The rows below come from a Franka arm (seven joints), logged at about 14 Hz.
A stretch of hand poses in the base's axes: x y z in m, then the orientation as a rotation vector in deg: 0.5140 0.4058 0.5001 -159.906 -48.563 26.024; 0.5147 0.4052 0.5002 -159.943 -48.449 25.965; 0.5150 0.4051 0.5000 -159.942 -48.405 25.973; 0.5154 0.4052 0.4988 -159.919 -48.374 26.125; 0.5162 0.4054 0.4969 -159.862 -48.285 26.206; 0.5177 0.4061 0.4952 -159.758 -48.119 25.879; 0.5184 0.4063 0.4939 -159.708 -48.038 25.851; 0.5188 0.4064 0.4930 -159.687 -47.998 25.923; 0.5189 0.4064 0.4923 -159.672 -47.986 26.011; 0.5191 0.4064 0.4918 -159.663 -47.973 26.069; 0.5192 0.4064 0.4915 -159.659 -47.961 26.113; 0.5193 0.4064 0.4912 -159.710 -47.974 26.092; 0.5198 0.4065 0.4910 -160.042 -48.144 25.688; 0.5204 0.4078 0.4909 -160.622 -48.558 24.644; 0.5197 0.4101 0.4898 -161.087 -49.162 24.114; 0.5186 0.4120 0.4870 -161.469 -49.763 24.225; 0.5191 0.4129 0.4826 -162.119 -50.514 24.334; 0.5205 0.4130 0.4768 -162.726 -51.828 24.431; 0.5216 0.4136 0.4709 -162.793 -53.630 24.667
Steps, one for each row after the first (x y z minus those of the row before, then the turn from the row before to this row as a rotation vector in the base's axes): 0.0007 -0.0006 0.0001 0.003 -0.032 -0.084; 0.0003 -0.0001 -0.0002 0.005 0.011 -0.029; 0.0004 0.0001 -0.0012 -0.025 0.103 -0.007; 0.0008 0.0002 -0.0019 0.038 0.081 -0.050; 0.0015 0.0007 -0.0017 0.226 -0.134 -0.135; 0.0007 0.0002 -0.0013 0.066 0.013 -0.054; 0.0004 0.0001 -0.0009 0.001 0.056 -0.020; 0.0001 0.0000 -0.0007 -0.013 0.059 0.000; 0.0002 0.0000 -0.0005 -0.009 0.040 -0.003; 0.0001 0.0000 -0.0003 -0.009 0.029 -0.004; 0.0001 0.0000 -0.0003 -0.041 -0.032 0.004; 0.0005 0.0001 -0.0002 -0.193 -0.382 0.061; 0.0006 0.0013 -0.0001 -0.250 -0.884 0.158; -0.0007 0.0023 -0.0011 -0.347 -0.562 0.334; -0.0011 0.0019 -0.0028 -0.479 -0.151 0.386; 0.0005 0.0009 -0.0044 -0.746 -0.268 0.466; 0.0014 0.0001 -0.0058 -0.804 -0.334 0.839; 0.0011 0.0006 -0.0059 -0.465 -0.123 1.205
